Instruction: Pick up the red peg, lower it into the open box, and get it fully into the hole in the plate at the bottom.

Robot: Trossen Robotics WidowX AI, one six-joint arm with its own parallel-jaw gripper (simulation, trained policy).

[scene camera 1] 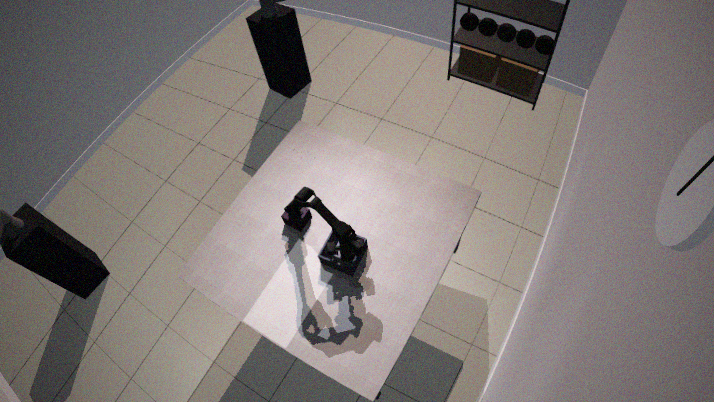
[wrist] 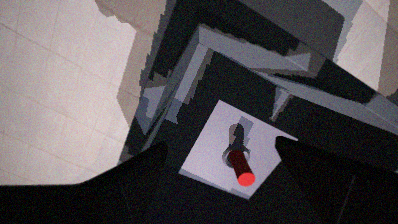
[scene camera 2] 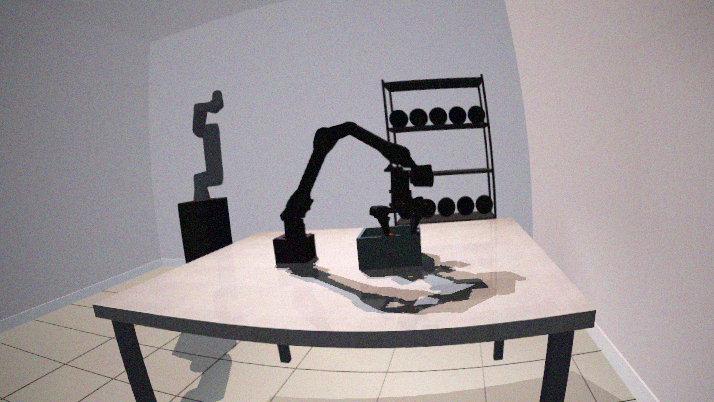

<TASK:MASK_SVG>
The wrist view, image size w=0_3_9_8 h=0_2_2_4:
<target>my gripper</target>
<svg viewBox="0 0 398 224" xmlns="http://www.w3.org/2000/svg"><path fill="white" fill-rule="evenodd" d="M167 142L161 141L122 164L82 183L69 185L0 185L0 224L143 224L149 204L164 169L168 154ZM276 137L275 148L278 156L323 224L398 224L398 173L358 162L283 136Z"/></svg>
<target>box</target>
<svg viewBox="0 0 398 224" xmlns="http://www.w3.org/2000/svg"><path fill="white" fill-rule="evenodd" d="M176 0L117 166L161 141L167 142L168 154L164 169L149 204L143 224L323 224L282 161L278 163L269 177L249 199L234 193L228 193L178 173L183 146L213 91L274 121L284 128L285 131L297 138L298 142L398 173L397 104L361 82L361 80L312 49L309 45L246 6L240 0Z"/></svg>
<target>pale plate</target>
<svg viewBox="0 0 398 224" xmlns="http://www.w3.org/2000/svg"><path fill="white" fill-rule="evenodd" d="M213 91L183 146L178 173L228 193L234 193L249 199L281 161L275 148L276 137L283 136L298 141L298 139L274 121ZM231 151L242 151L256 178L253 185L244 187L238 183L229 157Z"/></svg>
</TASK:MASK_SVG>
